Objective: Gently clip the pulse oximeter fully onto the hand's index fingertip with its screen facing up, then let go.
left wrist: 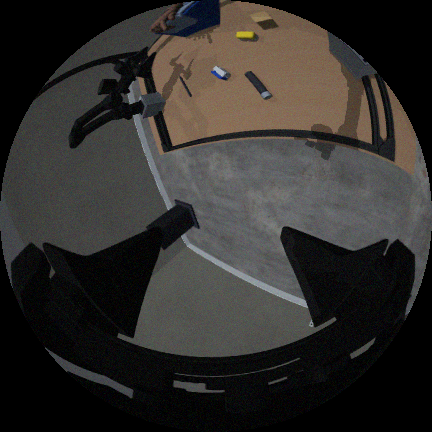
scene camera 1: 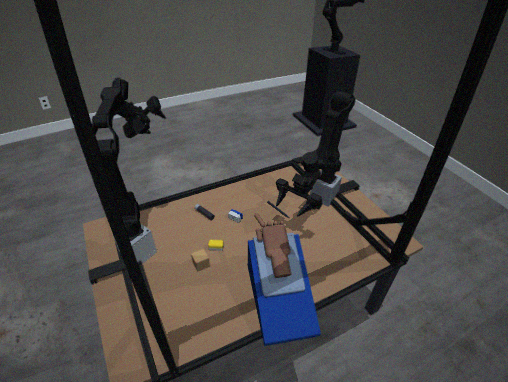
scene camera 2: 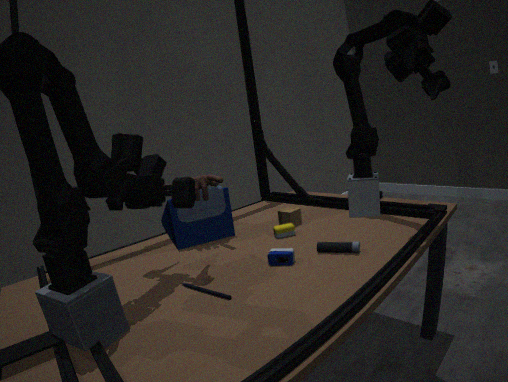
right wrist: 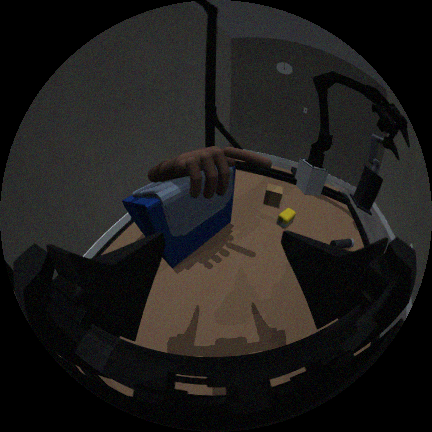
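Pixels of known places: left gripper, fingertip midpoint: (left wrist: pixel 223 232) (scene camera 1: pixel 157 125) (scene camera 2: pixel 422 84); right gripper, fingertip midpoint: (left wrist: pixel 150 48) (scene camera 1: pixel 286 210) (right wrist: pixel 224 238); left arm's base, link origin: (scene camera 1: pixel 131 232) (scene camera 2: pixel 363 176) (right wrist: pixel 313 163); right arm's base, link origin: (left wrist: pixel 140 106) (scene camera 1: pixel 327 178) (scene camera 2: pixel 73 283).
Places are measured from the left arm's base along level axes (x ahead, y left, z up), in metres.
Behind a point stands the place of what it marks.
The pulse oximeter (scene camera 1: pixel 235 215) {x 0.368, y -0.186, z -0.088 m} (scene camera 2: pixel 281 257) {x 0.395, y -0.172, z -0.098 m} (left wrist: pixel 220 72) {x 0.373, y -0.164, z -0.088 m}, blue and white, lies on the table apart from the hand; it does not show in the right wrist view. In scene camera 2 its blue side with a dark patch faces the camera. The brown hand (scene camera 1: pixel 276 242) {x 0.233, y -0.469, z 0.056 m} (scene camera 2: pixel 207 182) {x 0.261, y -0.405, z 0.057 m} (right wrist: pixel 200 162) {x 0.292, y -0.432, z 0.064 m} rests palm down on a padded blue wedge (scene camera 1: pixel 290 320) {x 0.092, y -0.624, z -0.076 m} (scene camera 2: pixel 200 232) {x 0.281, y -0.443, z -0.082 m} (right wrist: pixel 200 245) {x 0.281, y -0.442, z -0.112 m}, one finger stretched out and others bent down. My right gripper (scene camera 1: pixel 289 209) {x 0.394, y -0.410, z 0.045 m} (right wrist: pixel 224 238) {x 0.394, y -0.410, z 0.045 m} is open and empty, above the table near the hand's fingers. My left gripper (scene camera 1: pixel 156 125) {x 0.319, y 0.160, z 0.243 m} (left wrist: pixel 223 232) {x 0.319, y 0.160, z 0.243 m} is open and empty, high beyond the table edge.
A black pen (scene camera 1: pixel 278 209) {x 0.529, y -0.298, z -0.111 m} (scene camera 2: pixel 206 291) {x 0.538, y -0.286, z -0.113 m} lies near the right gripper's shadow. A dark flashlight (scene camera 1: pixel 204 212) {x 0.311, y -0.063, z -0.098 m} (scene camera 2: pixel 338 247) {x 0.332, y -0.053, z -0.101 m}, a yellow and white block (scene camera 1: pixel 216 244) {x 0.199, y -0.229, z -0.087 m} (scene camera 2: pixel 284 230) {x 0.221, y -0.214, z -0.097 m} and a wooden cube (scene camera 1: pixel 200 259) {x 0.099, y -0.241, z -0.070 m} (scene camera 2: pixel 289 216) {x 0.142, y -0.219, z -0.082 m} lie on the table. Black frame posts stand at the table's sides.
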